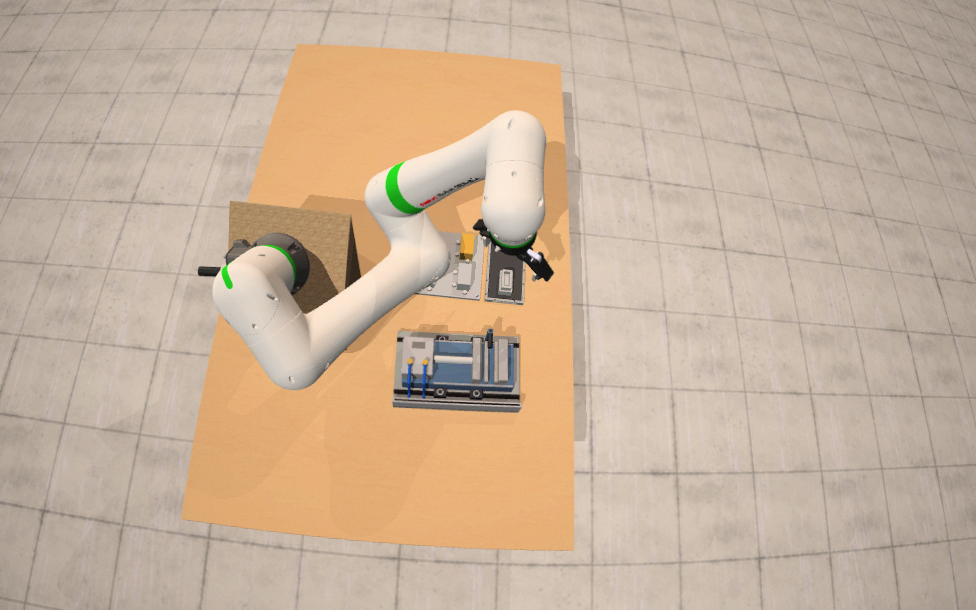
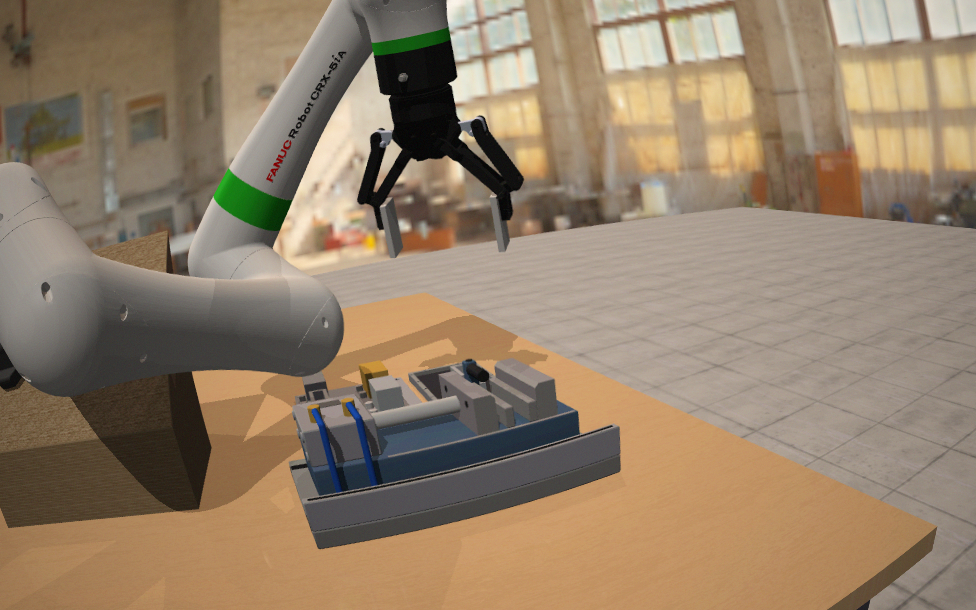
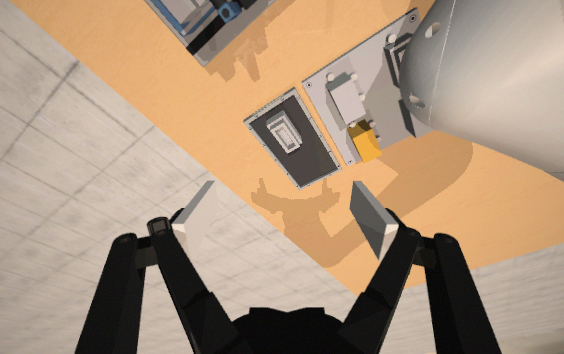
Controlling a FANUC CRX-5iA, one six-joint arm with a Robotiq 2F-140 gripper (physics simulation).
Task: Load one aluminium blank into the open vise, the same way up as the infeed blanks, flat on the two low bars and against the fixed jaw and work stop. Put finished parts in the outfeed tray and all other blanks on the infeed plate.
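Observation:
My gripper (image 1: pixel 512 248) (image 2: pixel 447 251) (image 3: pixel 284 194) is open and empty, high above the table near the outfeed tray (image 1: pixel 492 276) (image 3: pixel 315 160). A grey stepped part (image 1: pixel 505 281) (image 3: pixel 285 134) lies in that tray. A plain grey block (image 1: pixel 464 275) (image 2: pixel 386 392) (image 3: pixel 346 100) sits between pins on the infeed plate (image 1: pixel 447 289) (image 3: pixel 372 65), beside a yellow block (image 1: pixel 467 245) (image 2: pixel 372 372) (image 3: pixel 367 145). Another part (image 3: pixel 394 60) with a stepped outline is partly hidden by the arm. The vise (image 1: pixel 453 379) (image 2: pixel 467 449) stands open, and no blank shows between its jaws.
The work stop (image 1: pixel 490 338) (image 2: pixel 475 371) rises beside the jaw gap. Blue hoses (image 1: pixel 409 381) (image 2: pixel 326 449) run down the vise's left end. The arm's brown base block (image 1: pixel 323 244) (image 2: pixel 100 460) stands at the table's left. The arm's elbow hangs over part of the infeed plate.

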